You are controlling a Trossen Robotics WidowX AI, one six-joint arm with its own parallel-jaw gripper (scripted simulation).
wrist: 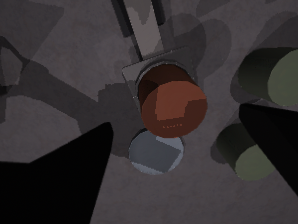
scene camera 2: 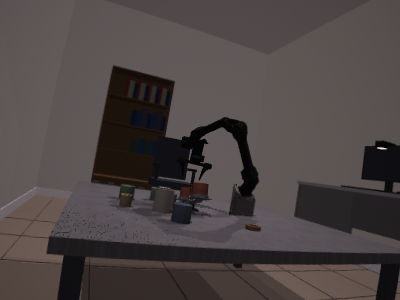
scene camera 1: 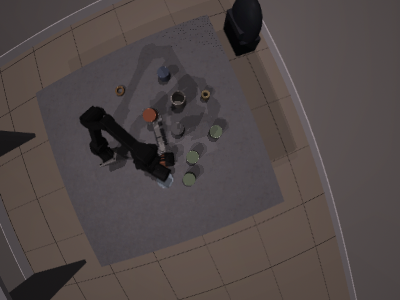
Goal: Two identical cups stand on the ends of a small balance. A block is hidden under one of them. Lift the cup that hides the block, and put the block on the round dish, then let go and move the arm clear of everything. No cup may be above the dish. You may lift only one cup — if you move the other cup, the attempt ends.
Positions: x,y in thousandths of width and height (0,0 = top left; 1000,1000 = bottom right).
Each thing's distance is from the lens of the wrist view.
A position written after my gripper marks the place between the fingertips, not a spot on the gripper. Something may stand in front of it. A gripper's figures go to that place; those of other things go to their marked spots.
my gripper (wrist: 582,533): 0.11 m
orange cup (wrist: 579,471): 0.16 m
